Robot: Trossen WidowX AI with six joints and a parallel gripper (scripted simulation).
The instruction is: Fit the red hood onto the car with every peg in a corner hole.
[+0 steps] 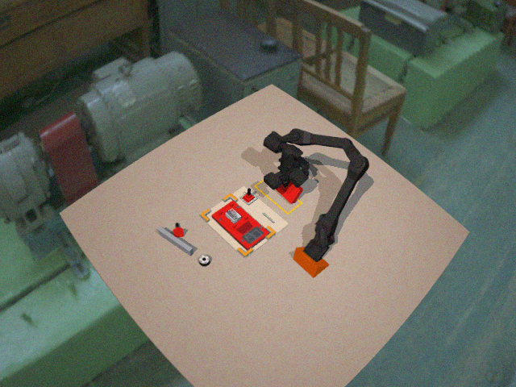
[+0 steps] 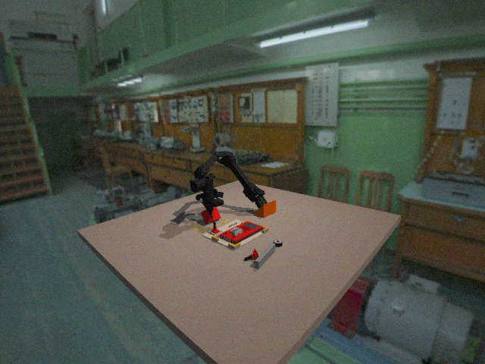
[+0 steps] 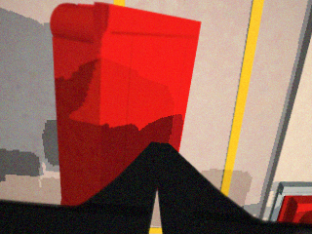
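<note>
Right now the red hood is 20 mm below my gripper tip, 10 mm to the right of it and 10 mm behind it. The rest, counted from my gripper tip: grey engine block: 240 mm to the left, 50 mm ahead, 30 mm below; then beige jig: 220 mm to the left, 40 mm below, 30 mm ahead; then small round wheel: 440 mm to the left, 40 mm below.
</note>
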